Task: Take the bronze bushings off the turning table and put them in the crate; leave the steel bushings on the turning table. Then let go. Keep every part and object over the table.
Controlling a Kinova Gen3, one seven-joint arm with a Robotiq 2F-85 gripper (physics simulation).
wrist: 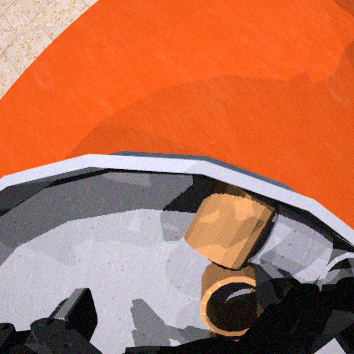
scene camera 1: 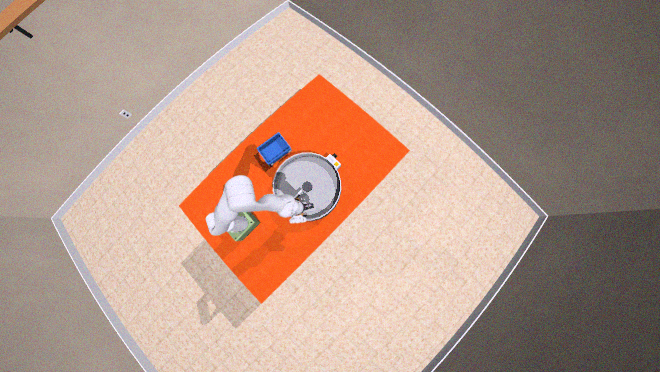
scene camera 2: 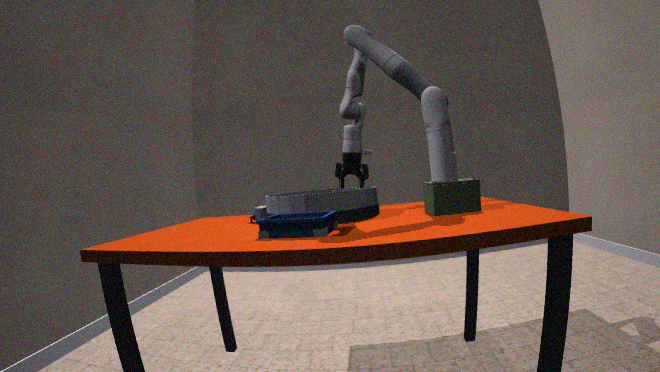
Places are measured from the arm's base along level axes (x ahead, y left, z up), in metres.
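Pixels of known places: gripper, fingertip midpoint: (wrist: 173, 295); arm's base at its link origin: (scene camera 1: 240, 223) (scene camera 2: 444, 180).
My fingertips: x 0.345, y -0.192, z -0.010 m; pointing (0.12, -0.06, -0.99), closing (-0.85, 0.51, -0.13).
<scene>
For each thing: its top centre in the pictures, then the offset to it from my fingertips. "*": a spot on its surface instead. Level surfaces: height alone.
- second bronze bushing at its top centre: (wrist: 235, 307) 0.019 m back, 0.028 m left, 0.005 m down
- steel bushing at its top centre: (wrist: 297, 254) 0.063 m back, 0.025 m left, 0.006 m down
- steel ring at a spot on its surface: (wrist: 341, 262) * 0.087 m back, 0.071 m left, 0.043 m down
- blue crate at its top centre: (scene camera 2: 297, 215) (scene camera 1: 273, 148) 0.117 m ahead, 0.443 m left, 0.046 m down
- orange table at its surface level: 0.096 m down
- white box with a yellow patch, surface spot: (scene camera 1: 333, 161) * 0.340 m ahead, 0.099 m left, 0.038 m down
The round grey turning table (scene camera 1: 320, 172) (scene camera 2: 320, 202) (wrist: 115, 250) has a raised rim. In the wrist view a bronze bushing (wrist: 230, 227) lies on its side by the rim. A second bronze bushing (wrist: 225, 275) stands upright against it, partly behind the right finger; a bronze sliver shows below it. A steel bushing (wrist: 302, 245) lies beside the lying bronze one, and part of a steel ring (wrist: 341, 262) shows at the right edge. My gripper (scene camera 2: 352, 186) (wrist: 173, 295) is open and empty, pointing down, its tips near rim height. The blue crate (scene camera 1: 274, 148) (scene camera 2: 297, 227) stands beside the turning table; its floor shows blue.
The orange table (scene camera 1: 350, 120) (scene camera 2: 175, 240) (wrist: 210, 45) carries everything. A green block (scene camera 1: 252, 227) (scene camera 2: 452, 196) bears the arm's base. A white box with a yellow patch (scene camera 1: 333, 161) sits at the turning table's outer side. The turning table's wall rises around the bushings.
</scene>
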